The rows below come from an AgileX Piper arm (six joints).
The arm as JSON. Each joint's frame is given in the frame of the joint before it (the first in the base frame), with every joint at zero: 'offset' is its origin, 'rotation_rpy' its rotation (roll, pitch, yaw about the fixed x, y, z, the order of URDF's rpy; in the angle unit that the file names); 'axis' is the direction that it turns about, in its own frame. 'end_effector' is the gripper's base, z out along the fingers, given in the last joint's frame.
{
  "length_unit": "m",
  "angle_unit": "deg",
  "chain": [
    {
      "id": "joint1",
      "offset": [
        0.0,
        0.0,
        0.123
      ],
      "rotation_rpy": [
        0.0,
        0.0,
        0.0
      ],
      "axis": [
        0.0,
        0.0,
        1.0
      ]
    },
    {
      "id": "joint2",
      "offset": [
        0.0,
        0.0,
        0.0
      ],
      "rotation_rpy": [
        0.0,
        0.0,
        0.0
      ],
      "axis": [
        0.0,
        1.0,
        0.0
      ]
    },
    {
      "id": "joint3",
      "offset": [
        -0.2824,
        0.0,
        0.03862
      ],
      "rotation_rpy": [
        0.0,
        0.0,
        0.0
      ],
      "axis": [
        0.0,
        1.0,
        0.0
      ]
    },
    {
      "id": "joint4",
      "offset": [
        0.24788,
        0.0,
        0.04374
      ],
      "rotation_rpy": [
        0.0,
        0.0,
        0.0
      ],
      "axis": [
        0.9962,
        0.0,
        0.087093
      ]
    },
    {
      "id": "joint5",
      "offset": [
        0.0,
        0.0,
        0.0
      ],
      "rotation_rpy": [
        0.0,
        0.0,
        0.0
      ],
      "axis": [
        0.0,
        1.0,
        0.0
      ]
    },
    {
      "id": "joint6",
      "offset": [
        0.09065,
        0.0,
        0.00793
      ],
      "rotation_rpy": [
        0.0,
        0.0,
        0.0
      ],
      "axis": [
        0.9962,
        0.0,
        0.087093
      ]
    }
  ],
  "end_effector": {
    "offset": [
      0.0,
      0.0,
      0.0
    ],
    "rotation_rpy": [
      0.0,
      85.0,
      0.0
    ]
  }
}
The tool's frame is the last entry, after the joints.
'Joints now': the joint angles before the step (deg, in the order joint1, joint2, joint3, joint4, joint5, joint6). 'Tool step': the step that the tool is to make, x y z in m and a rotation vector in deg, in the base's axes. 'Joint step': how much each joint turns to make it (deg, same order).
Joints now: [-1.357 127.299 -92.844 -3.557 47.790 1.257]
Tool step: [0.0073 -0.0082 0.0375 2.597 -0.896 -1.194]
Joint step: [-1.525 -1.561 -6.196 3.557 6.909 -2.113]
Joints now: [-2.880 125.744 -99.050 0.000 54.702 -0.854]
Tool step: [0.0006 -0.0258 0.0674 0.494 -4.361 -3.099]
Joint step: [-3.371 -3.726 -8.617 0.991 8.040 -0.486]
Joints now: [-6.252 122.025 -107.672 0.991 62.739 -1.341]
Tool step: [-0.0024 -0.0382 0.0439 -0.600 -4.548 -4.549]
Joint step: [-4.749 -0.928 -7.835 0.131 4.180 -0.140]
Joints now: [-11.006 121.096 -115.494 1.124 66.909 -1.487]
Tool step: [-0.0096 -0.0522 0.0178 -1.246 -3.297 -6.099]
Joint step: [-6.468 -0.001 -3.555 -0.230 0.062 -0.407]
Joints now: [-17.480 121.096 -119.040 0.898 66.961 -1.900]
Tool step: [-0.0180 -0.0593 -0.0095 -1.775 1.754 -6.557]
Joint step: [-7.188 1.411 -0.413 -1.948 -0.001 -0.789]
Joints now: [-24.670 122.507 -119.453 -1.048 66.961 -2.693]
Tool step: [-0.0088 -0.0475 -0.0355 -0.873 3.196 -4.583]
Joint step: [-5.184 4.398 0.006 -2.011 -1.983 -0.568]
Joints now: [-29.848 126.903 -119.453 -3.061 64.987 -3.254]
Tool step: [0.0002 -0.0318 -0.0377 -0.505 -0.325 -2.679]
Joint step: [-3.115 4.751 -0.026 -0.235 -5.281 -0.135]
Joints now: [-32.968 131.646 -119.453 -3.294 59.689 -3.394]
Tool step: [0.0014 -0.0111 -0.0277 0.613 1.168 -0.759]
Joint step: [-0.950 3.270 -0.015 -0.127 -1.948 -0.064]
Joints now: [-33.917 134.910 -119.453 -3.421 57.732 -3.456]
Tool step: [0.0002 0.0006 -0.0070 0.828 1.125 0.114]
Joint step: [0.055 0.742 0.001 0.115 0.648 -0.127]
